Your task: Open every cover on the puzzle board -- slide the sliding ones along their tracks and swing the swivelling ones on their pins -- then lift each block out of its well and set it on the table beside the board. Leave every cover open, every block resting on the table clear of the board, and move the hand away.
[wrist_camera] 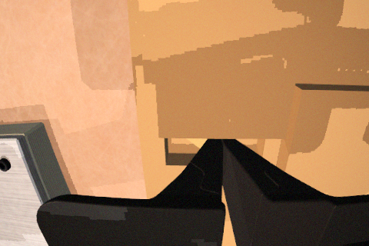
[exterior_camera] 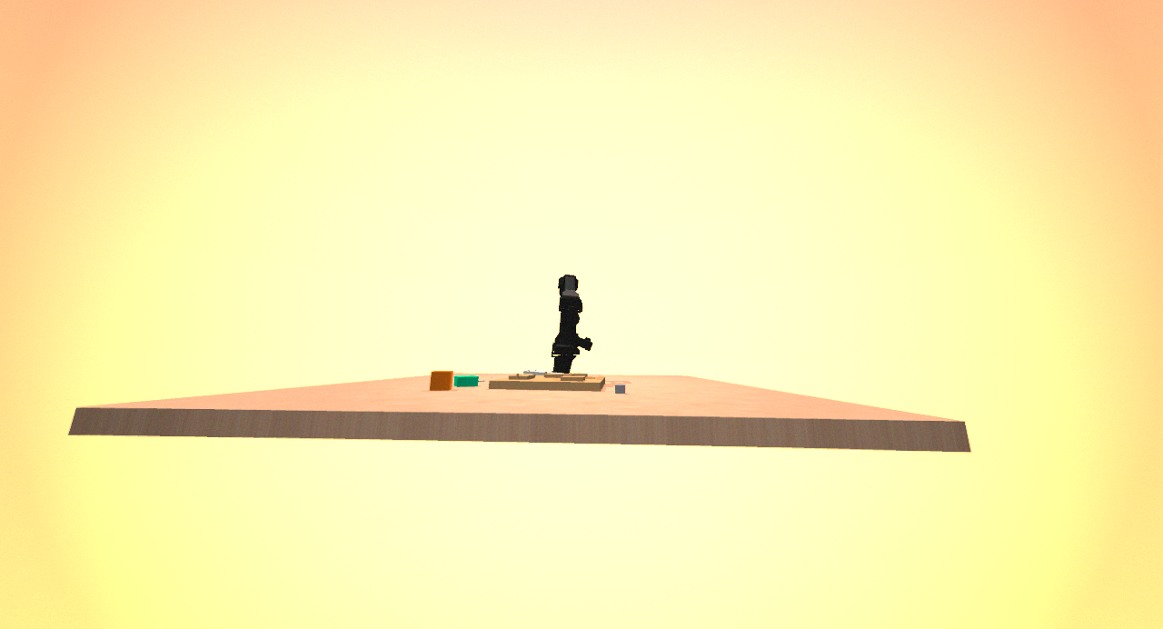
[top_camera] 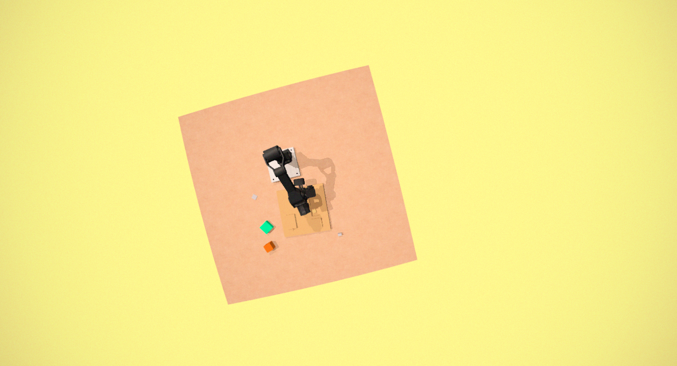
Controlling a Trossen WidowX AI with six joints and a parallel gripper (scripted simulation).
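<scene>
Right now my gripper tip is 10 cm short of the tan puzzle board and 4 cm to the left of it. Round my gripper tip: grey cube 31 cm ahead, 16 cm to the left, 1 cm below; green block 16 cm ahead, 28 cm to the right, 1 cm below; orange block 28 cm ahead, 30 cm to the right.
</scene>
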